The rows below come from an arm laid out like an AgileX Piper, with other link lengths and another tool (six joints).
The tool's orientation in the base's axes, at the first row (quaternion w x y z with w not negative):
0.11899 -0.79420 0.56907 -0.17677
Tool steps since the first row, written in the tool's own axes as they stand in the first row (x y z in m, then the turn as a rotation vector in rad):
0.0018 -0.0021 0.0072 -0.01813 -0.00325 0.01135
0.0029 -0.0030 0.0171 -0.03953 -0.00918 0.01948
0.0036 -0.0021 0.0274 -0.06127 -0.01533 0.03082
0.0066 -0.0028 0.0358 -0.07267 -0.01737 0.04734
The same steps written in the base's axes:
0.0053 -0.0011 -0.0055 0.00227 0.01807 -0.01169
0.0105 -0.0020 -0.0140 0.00456 0.04013 -0.01987
0.0143 -0.0031 -0.0236 0.00828 0.06255 -0.03095
0.0192 -0.0058 -0.0305 0.01361 0.07380 -0.04683

